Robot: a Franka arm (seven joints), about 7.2 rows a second.
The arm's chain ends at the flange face. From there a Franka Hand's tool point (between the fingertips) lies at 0.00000 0.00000 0.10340 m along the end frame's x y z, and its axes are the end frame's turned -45 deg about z.
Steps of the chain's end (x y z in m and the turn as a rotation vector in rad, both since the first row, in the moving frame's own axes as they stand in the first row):
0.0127, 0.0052, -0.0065, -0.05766, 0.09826, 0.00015
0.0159, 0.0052, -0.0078, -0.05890, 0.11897, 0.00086
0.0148, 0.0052, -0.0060, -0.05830, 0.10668, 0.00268
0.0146, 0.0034, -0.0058, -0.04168, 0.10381, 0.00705
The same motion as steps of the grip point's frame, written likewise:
0.0083, 0.0240, -0.0072, -0.11025, 0.02871, 0.00015
0.0119, 0.0279, -0.0087, -0.12577, 0.04248, 0.00086
0.0103, 0.0262, -0.0068, -0.11666, 0.03421, 0.00268
0.0124, 0.0234, -0.0064, -0.10288, 0.04393, 0.00705

